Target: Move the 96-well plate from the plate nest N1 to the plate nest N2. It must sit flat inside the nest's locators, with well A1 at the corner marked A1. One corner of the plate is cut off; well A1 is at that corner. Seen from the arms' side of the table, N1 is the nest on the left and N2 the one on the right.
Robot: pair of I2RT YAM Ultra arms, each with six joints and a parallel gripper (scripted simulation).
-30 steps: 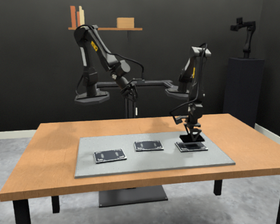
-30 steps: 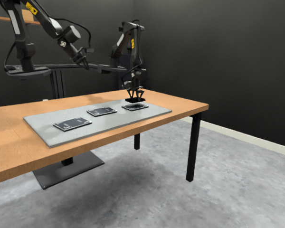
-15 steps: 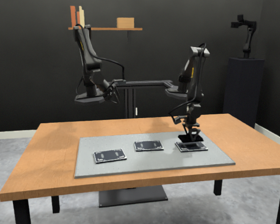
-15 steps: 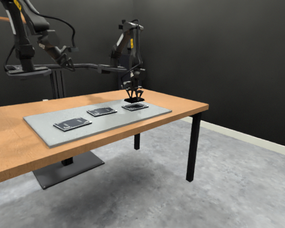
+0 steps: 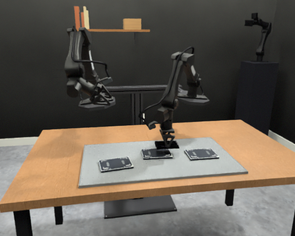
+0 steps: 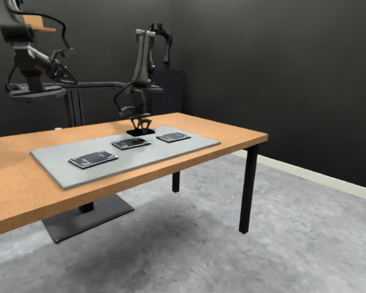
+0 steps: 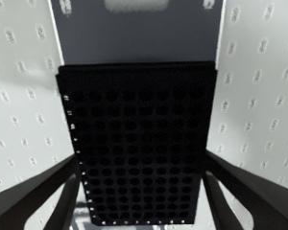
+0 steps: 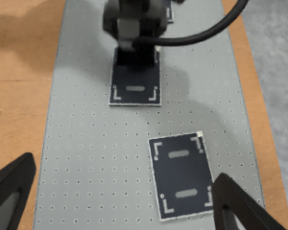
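The plate nest lies 50 mm to the right of my left hand and 60 mm below it. Also, from my left hand: black 96-well plate 10 mm below.
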